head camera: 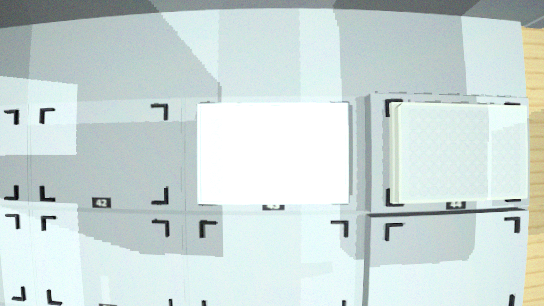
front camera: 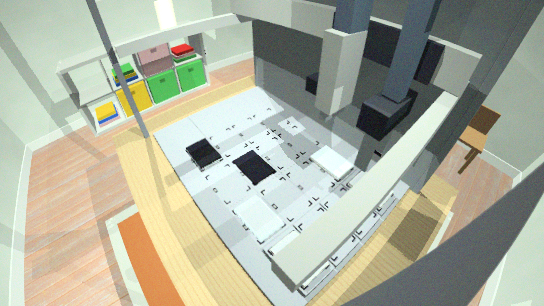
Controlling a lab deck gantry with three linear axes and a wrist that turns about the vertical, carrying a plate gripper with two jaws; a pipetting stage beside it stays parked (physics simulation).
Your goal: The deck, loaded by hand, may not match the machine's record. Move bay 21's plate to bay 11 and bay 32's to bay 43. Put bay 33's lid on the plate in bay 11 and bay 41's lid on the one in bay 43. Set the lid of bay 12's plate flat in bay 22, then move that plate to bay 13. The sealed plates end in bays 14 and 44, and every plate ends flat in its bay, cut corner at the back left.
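Frame: origin at the robot's base, x back, y right, z up, level; metres.
Seen in the pictures: gripper, between the fingertips: [front camera: 368, 159]; robot's base, origin of its link: [front camera: 186, 150].
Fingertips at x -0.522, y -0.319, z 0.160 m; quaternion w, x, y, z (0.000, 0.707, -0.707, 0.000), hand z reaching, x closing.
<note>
Pixels of each thing's middle, then the offset from my fingertips to it. "spot": a spot on its surface instead.
- white plate, middle of its body: [head camera: 272, 153] [front camera: 331, 161] dx +0.131, dy -0.045, dz -0.148 m
- sealed plate, middle of its body: [head camera: 461, 152] [front camera: 370, 188] dx -0.034, dy -0.045, dz -0.139 m
- pale plate, middle of its body: [front camera: 258, 216] dx +0.130, dy +0.276, dz -0.153 m
- raised base, a spot on its surface: [head camera: 376, 150] spot: dx +0.042, dy -0.047, dz -0.146 m
The gripper [front camera: 378, 152] hangs empty behind the back row in the front view. One grey jaw shows clearly, the other is hard to make out; the jaws look apart. A white plate [front camera: 331, 162] [head camera: 272, 152] lies in bay 43. Its top is glaring white, so whether a lid covers it cannot be told. The sealed plate [head camera: 459, 152] lies in bay 44, cut corner at the back left. A plate under a black lid [front camera: 203, 153] is in bay 11. Another black lid [front camera: 254, 167] lies flat in bay 22. A pale plate [front camera: 260, 218] is in bay 13. Bay 14 is largely hidden.
The pale parked pipetting stage [front camera: 340, 75] hangs left of the gripper. A long pale beam [front camera: 370, 187] crosses in front of the right bays. Bay 44 has a raised base [head camera: 376, 150]. Shelves with coloured boxes [front camera: 162, 86] stand behind on the left, and a wooden chair [front camera: 472, 137] on the right.
</note>
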